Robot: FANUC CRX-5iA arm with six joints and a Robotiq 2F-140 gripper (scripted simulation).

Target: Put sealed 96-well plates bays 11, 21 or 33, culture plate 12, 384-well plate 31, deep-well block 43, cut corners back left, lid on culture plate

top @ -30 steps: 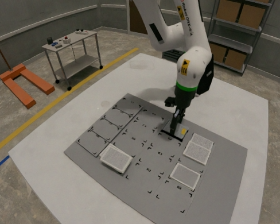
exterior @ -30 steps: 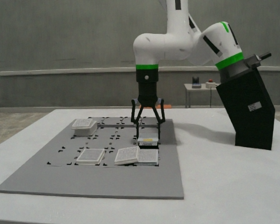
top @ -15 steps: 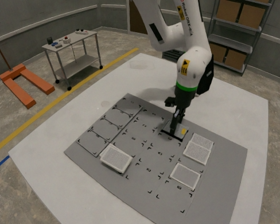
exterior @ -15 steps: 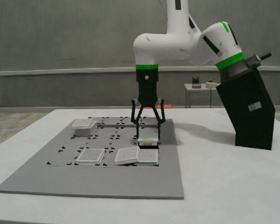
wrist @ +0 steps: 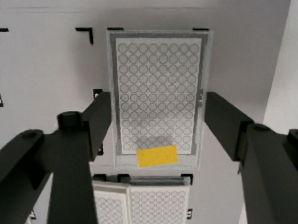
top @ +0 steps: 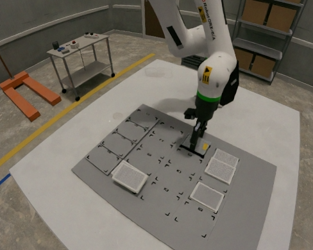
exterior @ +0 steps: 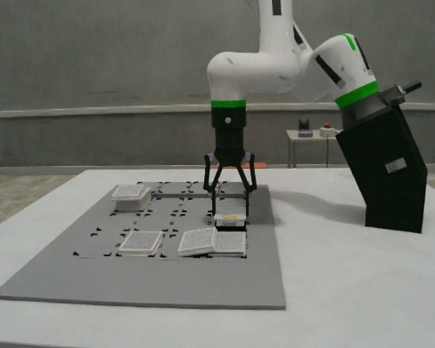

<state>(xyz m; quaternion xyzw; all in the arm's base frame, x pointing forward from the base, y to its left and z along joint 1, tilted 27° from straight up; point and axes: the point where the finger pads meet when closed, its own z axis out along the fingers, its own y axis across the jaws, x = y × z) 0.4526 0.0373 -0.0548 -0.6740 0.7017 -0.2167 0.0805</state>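
The lid is 2 cm below my hand. Round my hand: plate: 1 cm ahead, 16 cm to the left, 5 cm below; tall white block: 31 cm ahead, 19 cm to the right, 3 cm below; bay label: 18 cm ahead, 15 cm to the left, 5 cm below.
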